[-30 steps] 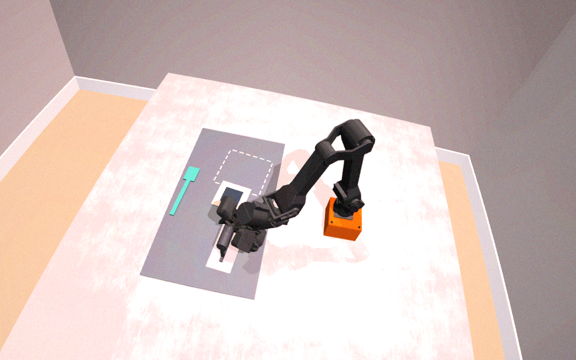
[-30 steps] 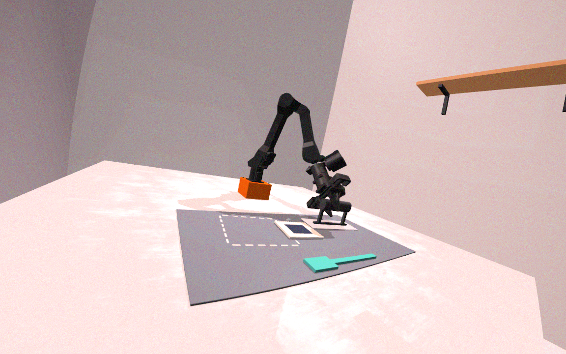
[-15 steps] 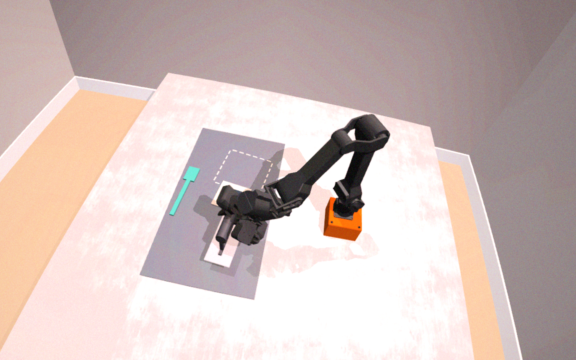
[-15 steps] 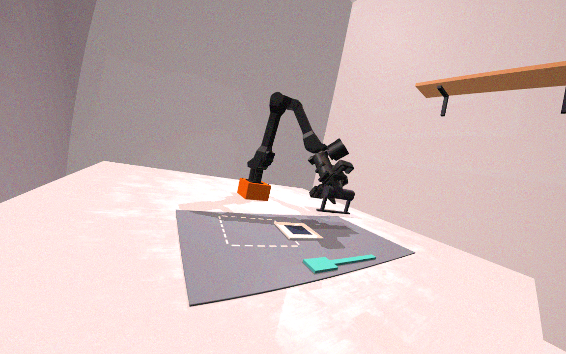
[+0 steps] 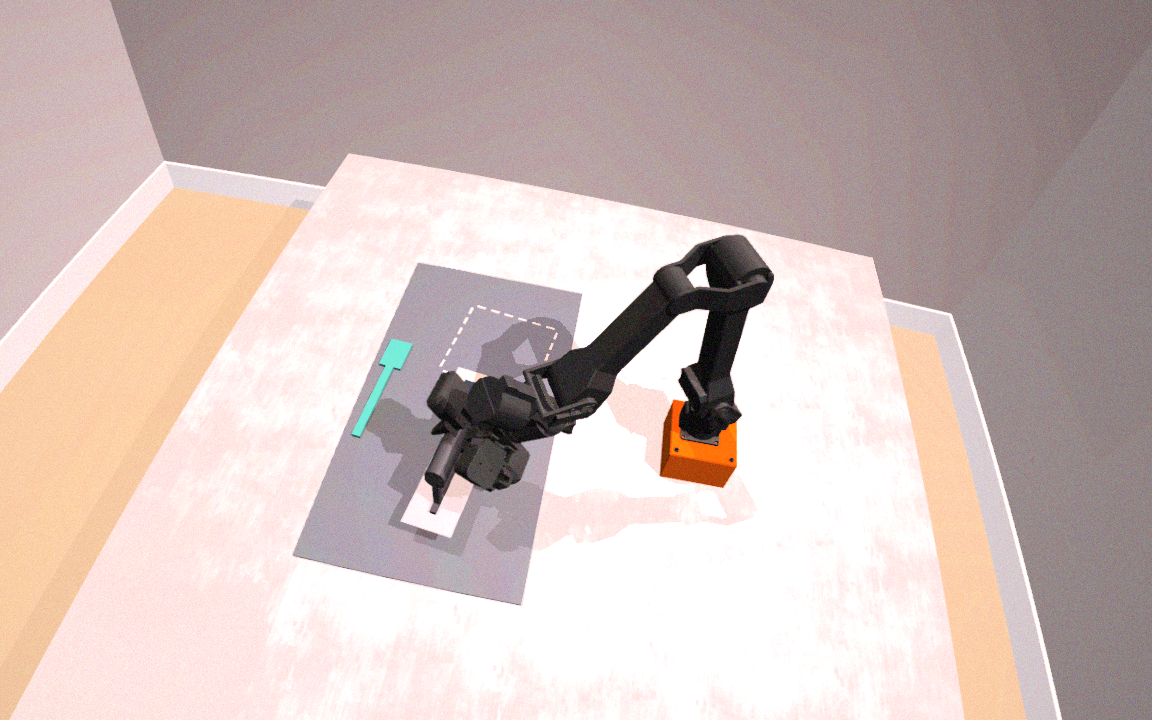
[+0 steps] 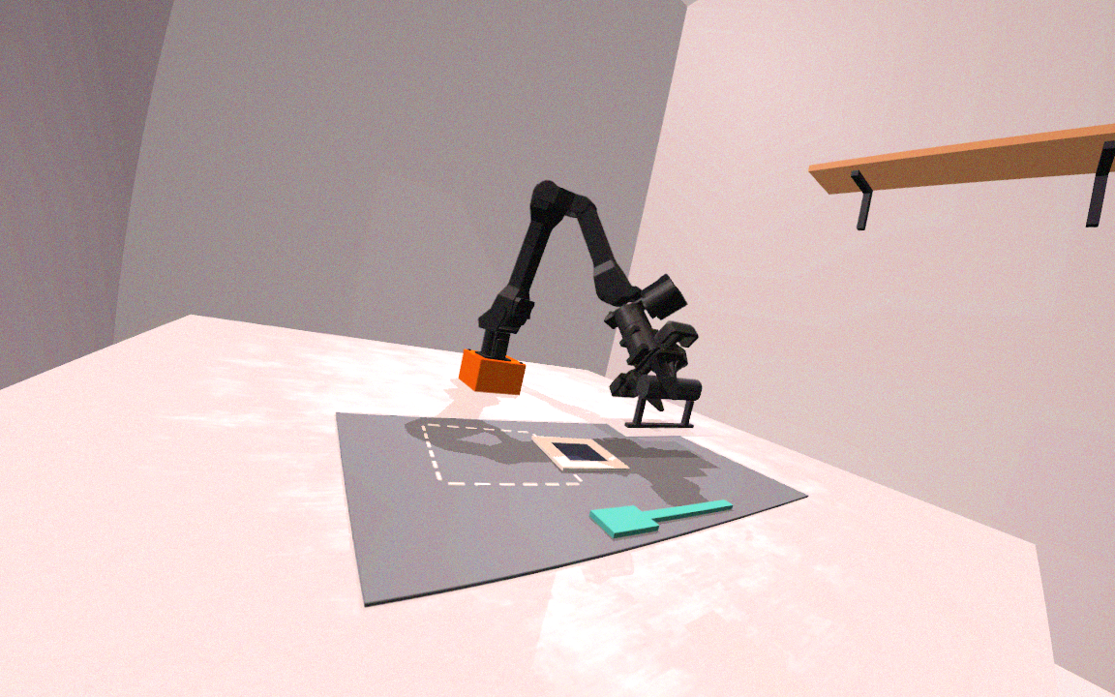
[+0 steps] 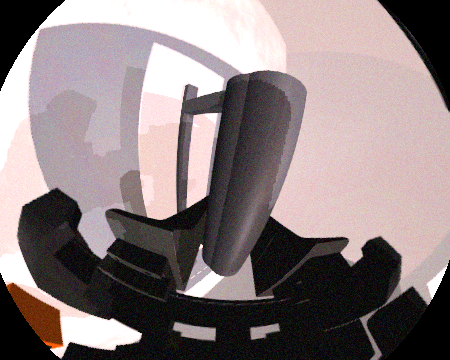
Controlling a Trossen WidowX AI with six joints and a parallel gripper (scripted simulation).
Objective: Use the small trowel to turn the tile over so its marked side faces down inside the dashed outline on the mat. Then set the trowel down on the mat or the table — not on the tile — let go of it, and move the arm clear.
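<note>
Right now the cream tile is 20 mm behind my gripper tip, 140 mm to the right of it and 90 mm below it. Also, from my gripper tip: grey mat 130 mm to the right, 110 mm below; then teal trowel 140 mm ahead, 150 mm to the right, 90 mm below.
</note>
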